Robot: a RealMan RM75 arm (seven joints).
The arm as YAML. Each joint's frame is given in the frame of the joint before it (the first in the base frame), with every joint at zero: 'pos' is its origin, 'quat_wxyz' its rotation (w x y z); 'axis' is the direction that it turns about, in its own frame. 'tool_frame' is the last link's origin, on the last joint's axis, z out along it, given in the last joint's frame.
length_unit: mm
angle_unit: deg
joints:
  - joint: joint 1
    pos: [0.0, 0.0, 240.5]
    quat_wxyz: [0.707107, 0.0, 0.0, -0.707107]
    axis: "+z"
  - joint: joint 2
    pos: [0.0, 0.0, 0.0]
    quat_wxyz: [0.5, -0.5, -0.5, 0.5]
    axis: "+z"
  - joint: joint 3
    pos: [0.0, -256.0, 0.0]
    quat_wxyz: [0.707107, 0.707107, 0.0, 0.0]
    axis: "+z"
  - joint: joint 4
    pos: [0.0, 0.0, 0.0]
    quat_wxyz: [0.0, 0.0, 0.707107, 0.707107]
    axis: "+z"
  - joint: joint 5
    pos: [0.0, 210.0, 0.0]
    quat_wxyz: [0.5, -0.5, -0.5, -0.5]
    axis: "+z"
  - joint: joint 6
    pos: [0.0, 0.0, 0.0]
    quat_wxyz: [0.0, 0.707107, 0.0, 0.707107]
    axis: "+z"
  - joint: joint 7
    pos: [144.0, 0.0, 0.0]
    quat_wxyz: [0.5, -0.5, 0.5, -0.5]
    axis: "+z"
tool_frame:
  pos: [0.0, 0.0, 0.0]
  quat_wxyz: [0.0, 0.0, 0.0, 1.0]
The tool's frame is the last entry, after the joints.
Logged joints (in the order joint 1, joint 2, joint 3, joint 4, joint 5, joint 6, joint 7), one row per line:
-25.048, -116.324, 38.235, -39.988, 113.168, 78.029, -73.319
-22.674, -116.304, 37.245, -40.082, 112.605, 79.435, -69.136
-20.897, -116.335, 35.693, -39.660, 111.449, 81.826, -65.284
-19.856, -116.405, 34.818, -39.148, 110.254, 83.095, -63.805
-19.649, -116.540, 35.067, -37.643, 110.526, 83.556, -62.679
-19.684, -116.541, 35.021, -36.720, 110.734, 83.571, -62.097
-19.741, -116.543, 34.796, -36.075, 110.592, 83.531, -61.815
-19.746, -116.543, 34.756, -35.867, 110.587, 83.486, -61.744
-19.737, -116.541, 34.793, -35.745, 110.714, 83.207, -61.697
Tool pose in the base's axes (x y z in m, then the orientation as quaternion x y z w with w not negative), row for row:
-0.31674, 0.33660, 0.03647, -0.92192, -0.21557, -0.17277, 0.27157
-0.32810, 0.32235, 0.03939, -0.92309, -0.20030, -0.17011, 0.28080
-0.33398, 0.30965, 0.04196, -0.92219, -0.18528, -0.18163, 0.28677
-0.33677, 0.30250, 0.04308, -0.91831, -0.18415, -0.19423, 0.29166
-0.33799, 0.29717, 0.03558, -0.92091, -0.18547, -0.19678, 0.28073
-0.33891, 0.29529, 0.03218, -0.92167, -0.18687, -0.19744, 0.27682
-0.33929, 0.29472, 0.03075, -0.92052, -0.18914, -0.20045, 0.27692
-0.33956, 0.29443, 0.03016, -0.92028, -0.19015, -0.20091, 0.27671
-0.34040, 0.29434, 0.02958, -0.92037, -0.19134, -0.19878, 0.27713
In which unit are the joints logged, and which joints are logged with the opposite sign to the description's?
The joints are logged in degrees. Opposite sign: joint 4.
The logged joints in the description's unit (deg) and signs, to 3 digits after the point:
-25.048, -116.324, 38.235, 39.988, 113.168, 78.029, -73.319
-22.674, -116.304, 37.245, 40.082, 112.605, 79.435, -69.136
-20.897, -116.335, 35.693, 39.660, 111.449, 81.826, -65.284
-19.856, -116.405, 34.818, 39.148, 110.254, 83.095, -63.805
-19.649, -116.540, 35.067, 37.643, 110.526, 83.556, -62.679
-19.684, -116.541, 35.021, 36.720, 110.734, 83.571, -62.097
-19.741, -116.543, 34.796, 36.075, 110.592, 83.531, -61.815
-19.746, -116.543, 34.756, 35.867, 110.587, 83.486, -61.744
-19.737, -116.541, 34.793, 35.745, 110.714, 83.207, -61.697

